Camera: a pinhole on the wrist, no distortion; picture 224 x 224 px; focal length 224.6 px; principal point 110.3 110.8 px. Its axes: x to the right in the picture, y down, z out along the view. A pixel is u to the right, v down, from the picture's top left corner.
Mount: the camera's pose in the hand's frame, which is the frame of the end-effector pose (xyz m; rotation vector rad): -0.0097 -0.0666 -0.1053 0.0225 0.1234 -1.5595
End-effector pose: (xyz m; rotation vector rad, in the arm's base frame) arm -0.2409 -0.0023 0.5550 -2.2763 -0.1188 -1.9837
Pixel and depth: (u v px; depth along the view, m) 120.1 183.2 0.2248
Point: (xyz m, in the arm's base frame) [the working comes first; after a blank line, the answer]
In the camera's frame: 0.0098 0.0725 0.2248

-0.1331 0.1074 0.6201
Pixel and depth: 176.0 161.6 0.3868
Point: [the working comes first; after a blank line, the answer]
In the camera's frame: 0.1131 0.0875 0.3868

0.0018 0.2446 0.6304
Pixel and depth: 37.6 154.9 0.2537
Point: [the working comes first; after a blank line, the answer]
In the camera's frame: -0.0821 0.0498 0.2537

-0.0859 0.0256 0.5904
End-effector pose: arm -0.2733 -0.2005 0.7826 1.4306 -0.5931 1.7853
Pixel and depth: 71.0 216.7 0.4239
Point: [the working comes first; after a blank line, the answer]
In the camera's frame: -0.0742 0.1999 0.4239

-0.0803 -0.3565 1.0695
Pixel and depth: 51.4 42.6 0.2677
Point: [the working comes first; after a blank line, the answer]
In the camera's frame: -0.0702 -0.0813 0.2677

-0.1447 -0.3361 0.7551
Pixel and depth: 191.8 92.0 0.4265
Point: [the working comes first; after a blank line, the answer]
In the camera's frame: 0.1548 -0.0357 0.4265

0.1199 -0.2771 0.8215
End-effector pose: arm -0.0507 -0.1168 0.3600 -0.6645 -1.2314 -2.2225
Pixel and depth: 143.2 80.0 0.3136
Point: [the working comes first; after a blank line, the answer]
In the camera's frame: 0.0459 -0.0430 0.3136

-0.0826 0.1321 0.3482
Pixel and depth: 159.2 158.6 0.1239
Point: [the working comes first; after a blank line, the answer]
In the camera's frame: 0.0270 0.0264 0.1239

-0.1338 -0.0618 0.3175
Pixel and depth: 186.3 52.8 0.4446
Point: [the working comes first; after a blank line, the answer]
In the camera's frame: 0.1504 -0.1148 0.4446

-0.0893 0.3063 0.2951
